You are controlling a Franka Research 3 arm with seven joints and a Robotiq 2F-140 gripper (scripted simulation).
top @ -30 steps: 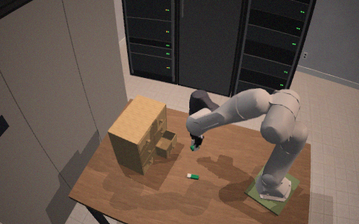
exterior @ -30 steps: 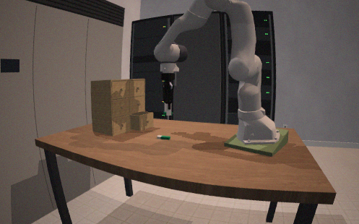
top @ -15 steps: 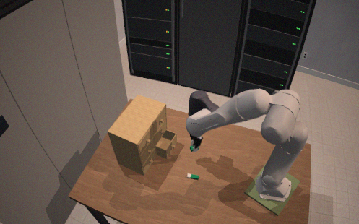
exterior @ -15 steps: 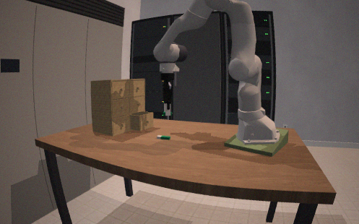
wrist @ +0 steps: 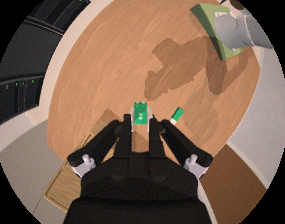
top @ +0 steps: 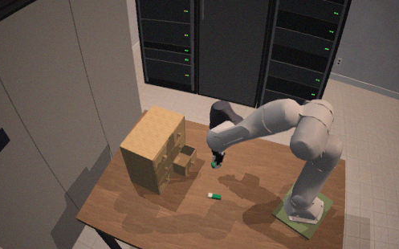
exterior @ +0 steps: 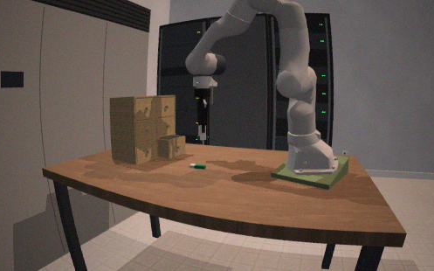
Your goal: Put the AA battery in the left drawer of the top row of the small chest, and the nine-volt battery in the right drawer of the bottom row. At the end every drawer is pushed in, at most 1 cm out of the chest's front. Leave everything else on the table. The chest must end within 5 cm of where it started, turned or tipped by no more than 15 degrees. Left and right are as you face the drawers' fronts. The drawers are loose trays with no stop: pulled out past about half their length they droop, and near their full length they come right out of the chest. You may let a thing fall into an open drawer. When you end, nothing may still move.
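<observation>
Right now the white-and-green cylinder is 50 mm behind my hand, 120 mm to the left of it and 130 mm below it. From my hand the other things lie so: nine-volt battery: 10 mm behind, 10 mm to the right, 20 mm below; AA battery: 260 mm ahead, 150 mm to the left, 80 mm above.
</observation>
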